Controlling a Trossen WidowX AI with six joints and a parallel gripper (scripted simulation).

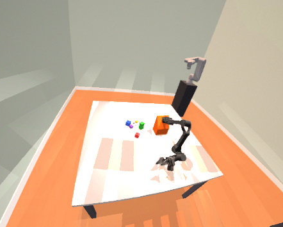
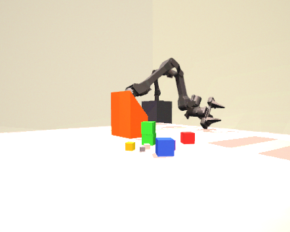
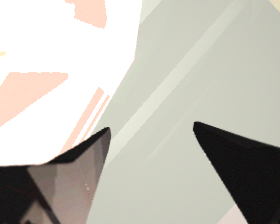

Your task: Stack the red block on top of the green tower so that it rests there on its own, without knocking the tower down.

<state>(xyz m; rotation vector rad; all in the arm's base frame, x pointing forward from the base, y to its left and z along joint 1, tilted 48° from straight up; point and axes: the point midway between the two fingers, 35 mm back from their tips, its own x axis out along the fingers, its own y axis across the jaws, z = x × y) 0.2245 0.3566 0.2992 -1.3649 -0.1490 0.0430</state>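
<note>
Now: the red block 40 cm to the right of my gripper tip, 8 cm below it and 6 cm ahead of it. Round my gripper tip: purple cube (55 cm to the right, 10 cm ahead, 9 cm below); then blue cube (60 cm to the right, 12 cm ahead, 8 cm below); then tiny grey cube (62 cm to the right, 9 cm below, 5 cm ahead).
</note>
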